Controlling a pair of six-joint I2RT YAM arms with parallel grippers.
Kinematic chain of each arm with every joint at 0, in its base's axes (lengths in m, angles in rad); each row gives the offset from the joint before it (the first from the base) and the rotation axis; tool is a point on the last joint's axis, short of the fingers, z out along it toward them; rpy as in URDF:
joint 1: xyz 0 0 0.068 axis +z
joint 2: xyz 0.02 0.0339 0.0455 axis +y
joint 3: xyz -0.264 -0.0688 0 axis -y
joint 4: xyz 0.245 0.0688 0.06 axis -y
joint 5: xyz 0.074 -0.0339 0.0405 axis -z
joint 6: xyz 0.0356 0 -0.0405 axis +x
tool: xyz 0 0 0 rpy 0 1.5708 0
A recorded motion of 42 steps. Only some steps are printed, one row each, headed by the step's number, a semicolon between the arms.
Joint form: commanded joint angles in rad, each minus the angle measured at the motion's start. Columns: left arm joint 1, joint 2, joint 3, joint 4, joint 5, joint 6; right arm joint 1, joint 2, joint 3, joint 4, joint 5, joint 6.
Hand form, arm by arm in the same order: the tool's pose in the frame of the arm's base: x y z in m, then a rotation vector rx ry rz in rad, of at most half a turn. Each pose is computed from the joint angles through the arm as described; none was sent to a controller.
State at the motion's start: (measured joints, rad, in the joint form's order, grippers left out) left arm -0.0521 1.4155 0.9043 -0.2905 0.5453 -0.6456; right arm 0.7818 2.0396 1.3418 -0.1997 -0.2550 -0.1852
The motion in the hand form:
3: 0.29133 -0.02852 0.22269 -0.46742 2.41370 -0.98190; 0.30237 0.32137 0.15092 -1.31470 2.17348 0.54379
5: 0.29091 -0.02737 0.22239 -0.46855 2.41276 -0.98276; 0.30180 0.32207 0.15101 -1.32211 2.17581 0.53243
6: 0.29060 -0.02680 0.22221 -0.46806 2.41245 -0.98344; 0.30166 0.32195 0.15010 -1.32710 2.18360 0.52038
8: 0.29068 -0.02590 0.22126 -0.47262 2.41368 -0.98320; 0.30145 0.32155 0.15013 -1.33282 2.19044 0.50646
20: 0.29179 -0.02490 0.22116 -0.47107 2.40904 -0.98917; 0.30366 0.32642 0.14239 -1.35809 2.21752 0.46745
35: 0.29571 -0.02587 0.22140 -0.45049 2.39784 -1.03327; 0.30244 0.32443 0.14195 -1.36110 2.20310 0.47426
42: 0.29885 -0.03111 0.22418 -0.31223 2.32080 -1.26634; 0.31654 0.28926 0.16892 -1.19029 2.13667 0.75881
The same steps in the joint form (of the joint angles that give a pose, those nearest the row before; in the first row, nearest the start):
3: 0.0195 0.0063 -0.0261 0.0082 0.0176 0.0054; 0.0146 0.0349 0.0537 -0.0453 0.0111 -0.0243
5: 0.0237 0.0049 -0.0284 0.0082 0.0207 0.0076; 0.0172 0.0362 0.0582 -0.0550 0.0185 -0.0291
6: 0.0258 0.0039 -0.0299 0.0081 0.0226 0.0094; 0.0178 0.0388 0.0614 -0.0655 0.0258 -0.0324
8: 0.0290 0.0059 -0.0314 0.0086 0.0238 0.0097; 0.0181 0.0391 0.0648 -0.0786 0.0341 -0.0370
20: 0.0332 0.0098 -0.0299 0.0144 0.0304 0.0105; 0.0240 0.0766 0.1012 -0.1159 0.0569 -0.0485
35: 0.0337 0.0249 -0.0222 0.0355 0.0653 0.0062; 0.0224 0.0673 0.0817 -0.0954 0.0510 -0.0550
42: 0.0337 0.0348 -0.0422 0.1549 0.2571 -0.0182; -0.0751 -0.0466 -0.0259 0.0459 -0.1632 0.0396

